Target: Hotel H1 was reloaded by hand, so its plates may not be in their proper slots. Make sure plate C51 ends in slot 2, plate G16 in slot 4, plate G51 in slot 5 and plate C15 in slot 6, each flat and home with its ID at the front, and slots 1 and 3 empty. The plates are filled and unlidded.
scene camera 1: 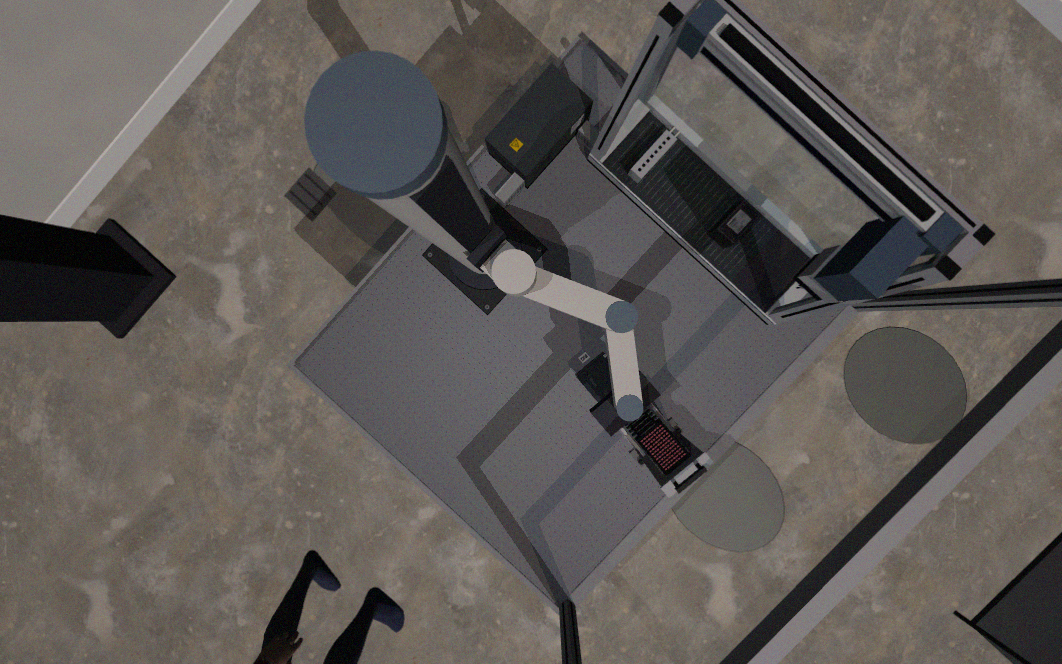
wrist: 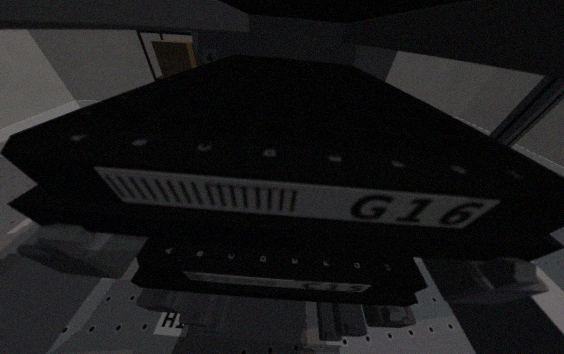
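Frame: origin at the arm's base, x back, y right, z up, level; metres.
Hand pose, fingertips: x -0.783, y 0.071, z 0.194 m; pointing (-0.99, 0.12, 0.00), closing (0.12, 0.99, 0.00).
After its pixels a point has its place.
Plate G16 (wrist: 300, 112) is dark, with its ID label facing the wrist camera; the plate with red wells in scene camera 1 (scene camera 1: 664, 447) {x -0.761, y 0.067, z 0.296 m} appears to be this one. My gripper (scene camera 1: 656, 440) {x -0.783, y 0.071, z 0.194 m} (wrist: 285, 265) is shut on it, with a grey pad showing at each side. Plate C15 (wrist: 280, 295) {x -0.697, y 0.062, z 0.181 m} lies apart below it, at grey ledges, its label facing the same way. Hotel H1 (scene camera 1: 669, 490) {x -0.836, y 0.139, z 0.322 m} is at the table edge, its white corners showing; its H1 tag (wrist: 169, 322) {x -0.714, y -0.039, z 0.013 m} shows at lower left in the wrist view. C51 and G51 cannot be made out. Slot numbers cannot be read.
A dark station (scene camera 1: 596, 377) {x -0.548, y 0.056, z 0.072 m} with a small tag stands under the forearm. A glazed frame enclosure (scene camera 1: 830, 129) {x -0.463, y -0.634, z 0.521 m} stands at the upper right of the table (scene camera 1: 399, 352) {x -0.013, y 0.445, z 0.013 m}. A dark box (scene camera 1: 536, 125) {x 0.113, y -0.383, z 0.128 m} with a yellow sign is beside it. A person's legs (scene camera 1: 285, 602) show on the floor at lower left.
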